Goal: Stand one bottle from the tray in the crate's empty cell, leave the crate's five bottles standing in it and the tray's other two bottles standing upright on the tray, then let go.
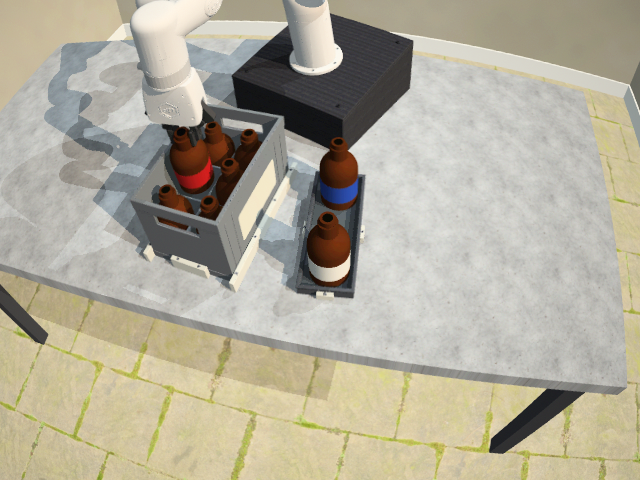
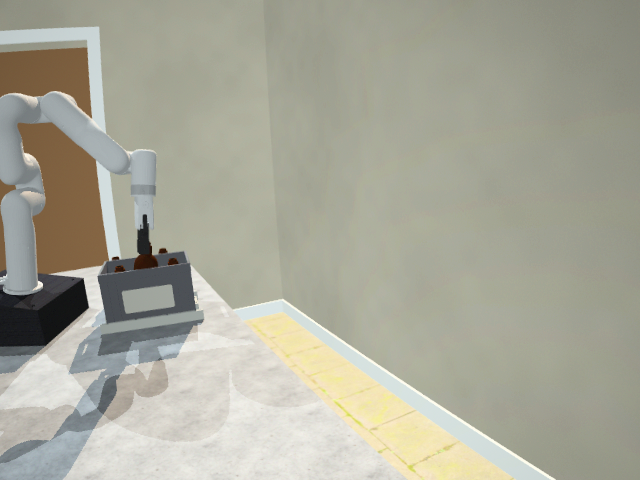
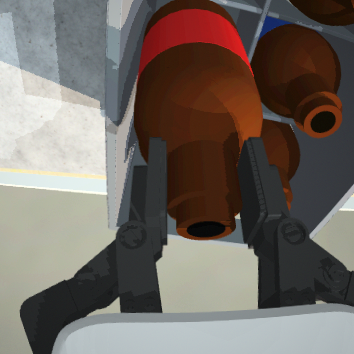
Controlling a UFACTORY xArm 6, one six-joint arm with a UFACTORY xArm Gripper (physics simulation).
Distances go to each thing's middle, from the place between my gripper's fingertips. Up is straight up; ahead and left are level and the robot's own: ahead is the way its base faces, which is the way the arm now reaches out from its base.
Scene:
My hand is 5 cm above the red-labelled bottle (image 1: pixel 192 165).

